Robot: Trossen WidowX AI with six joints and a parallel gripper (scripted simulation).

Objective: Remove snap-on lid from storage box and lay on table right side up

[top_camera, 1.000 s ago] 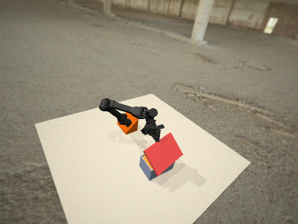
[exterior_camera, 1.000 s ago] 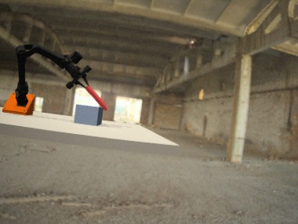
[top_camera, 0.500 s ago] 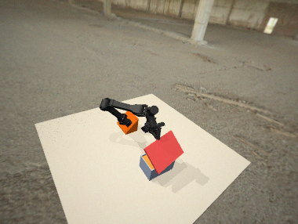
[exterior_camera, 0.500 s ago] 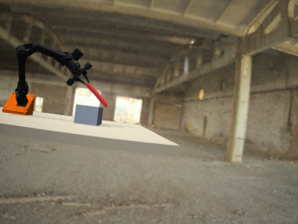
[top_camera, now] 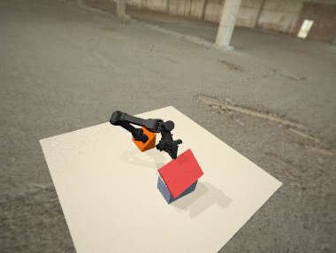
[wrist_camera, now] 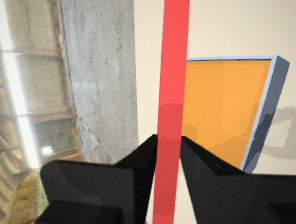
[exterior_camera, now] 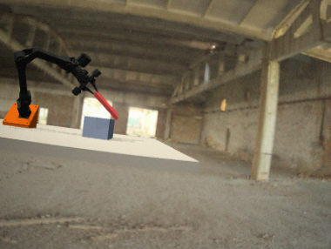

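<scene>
Right now my gripper tip is 60 mm short of the red lid, 20 mm to the right of it and 50 mm above it. The rest, counted from my gripper tip: storage box 40 mm ahead, 20 mm to the left, 180 mm below.
</scene>
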